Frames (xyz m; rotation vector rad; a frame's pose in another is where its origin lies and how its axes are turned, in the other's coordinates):
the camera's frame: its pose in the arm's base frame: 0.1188 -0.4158 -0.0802 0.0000 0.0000 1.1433
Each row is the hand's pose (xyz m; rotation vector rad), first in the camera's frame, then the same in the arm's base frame.
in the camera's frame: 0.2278 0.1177 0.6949 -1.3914 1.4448 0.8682
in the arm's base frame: 0.1061 -0.1597 0.6147 -2.2213 0.5261 1.5281
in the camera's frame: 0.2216 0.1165 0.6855 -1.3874 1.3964 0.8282
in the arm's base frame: 0.1047 -0.1658 0.6053 -2.1793 0.4804 1.5104
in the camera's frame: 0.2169 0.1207 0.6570 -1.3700 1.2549 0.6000
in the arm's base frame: 0.0989 -0.1684 0.5768 -2.0287 0.3481 1.3504
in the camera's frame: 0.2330 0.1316 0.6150 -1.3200 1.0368 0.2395
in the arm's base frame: 0.0956 -0.1492 0.5348 -1.7878 0.1688 1.0815
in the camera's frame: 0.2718 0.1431 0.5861 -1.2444 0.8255 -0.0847
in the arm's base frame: 0.1013 -0.1091 0.5059 -1.5501 0.0218 0.8317
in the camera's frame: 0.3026 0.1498 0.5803 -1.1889 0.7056 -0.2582
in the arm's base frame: 0.1079 -0.0783 0.5001 -1.4120 -0.0509 0.6953
